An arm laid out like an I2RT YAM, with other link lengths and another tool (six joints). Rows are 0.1 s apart.
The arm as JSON. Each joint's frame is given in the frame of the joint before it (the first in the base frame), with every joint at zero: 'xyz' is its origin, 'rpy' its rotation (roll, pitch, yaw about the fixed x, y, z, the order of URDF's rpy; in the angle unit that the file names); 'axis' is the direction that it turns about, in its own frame. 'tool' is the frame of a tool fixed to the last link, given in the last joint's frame.
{
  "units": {
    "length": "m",
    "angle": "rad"
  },
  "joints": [
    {
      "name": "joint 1",
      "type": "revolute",
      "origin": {
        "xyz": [
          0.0,
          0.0,
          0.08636
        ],
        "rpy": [
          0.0,
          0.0,
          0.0
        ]
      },
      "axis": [
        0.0,
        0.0,
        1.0
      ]
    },
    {
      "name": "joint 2",
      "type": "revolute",
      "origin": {
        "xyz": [
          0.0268,
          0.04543,
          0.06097
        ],
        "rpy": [
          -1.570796,
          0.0,
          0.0
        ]
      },
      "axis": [
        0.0,
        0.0,
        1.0
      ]
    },
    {
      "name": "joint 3",
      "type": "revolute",
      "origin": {
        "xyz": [
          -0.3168,
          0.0,
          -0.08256
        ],
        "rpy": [
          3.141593,
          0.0,
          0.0
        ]
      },
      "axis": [
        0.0,
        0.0,
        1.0
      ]
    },
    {
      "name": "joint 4",
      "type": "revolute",
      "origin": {
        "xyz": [
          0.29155,
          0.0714,
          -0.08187
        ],
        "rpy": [
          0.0,
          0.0,
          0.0
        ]
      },
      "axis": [
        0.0,
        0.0,
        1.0
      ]
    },
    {
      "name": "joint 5",
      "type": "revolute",
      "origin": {
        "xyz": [
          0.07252,
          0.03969,
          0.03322
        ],
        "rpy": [
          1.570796,
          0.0,
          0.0
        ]
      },
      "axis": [
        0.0,
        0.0,
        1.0
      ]
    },
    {
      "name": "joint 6",
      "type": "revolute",
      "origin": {
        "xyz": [
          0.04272,
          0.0,
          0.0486
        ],
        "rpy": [
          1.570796,
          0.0,
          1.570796
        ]
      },
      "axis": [
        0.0,
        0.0,
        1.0
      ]
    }
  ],
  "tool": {
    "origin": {
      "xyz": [
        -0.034,
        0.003,
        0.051
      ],
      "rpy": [
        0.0,
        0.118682,
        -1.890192
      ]
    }
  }
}
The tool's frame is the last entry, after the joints.
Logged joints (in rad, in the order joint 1, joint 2, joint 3, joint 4, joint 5, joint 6), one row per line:
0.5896, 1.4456, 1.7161, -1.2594, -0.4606, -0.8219
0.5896, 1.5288, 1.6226, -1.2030, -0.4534, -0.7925
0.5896, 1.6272, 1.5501, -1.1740, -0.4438, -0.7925
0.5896, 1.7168, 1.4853, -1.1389, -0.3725, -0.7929
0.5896, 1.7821, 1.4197, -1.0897, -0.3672, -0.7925
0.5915, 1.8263, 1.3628, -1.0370, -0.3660, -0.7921
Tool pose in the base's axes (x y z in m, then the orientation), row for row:
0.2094, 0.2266, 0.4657, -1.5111, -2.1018, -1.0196
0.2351, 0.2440, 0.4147, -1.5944, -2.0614, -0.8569
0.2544, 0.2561, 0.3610, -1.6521, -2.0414, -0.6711
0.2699, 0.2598, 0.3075, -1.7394, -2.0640, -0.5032
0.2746, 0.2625, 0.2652, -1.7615, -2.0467, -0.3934
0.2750, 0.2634, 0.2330, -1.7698, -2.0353, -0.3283
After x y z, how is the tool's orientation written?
As a rotation vector, in radians.
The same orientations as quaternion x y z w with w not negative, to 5 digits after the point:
-0.53439, -0.74328, -0.36057, 0.17874
-0.56971, -0.73658, -0.30619, 0.19783
-0.59541, -0.73571, -0.24186, 0.21385
-0.62113, -0.73704, -0.17969, 0.19666
-0.63181, -0.73411, -0.14110, 0.20491
-0.63675, -0.73227, -0.11812, 0.21068

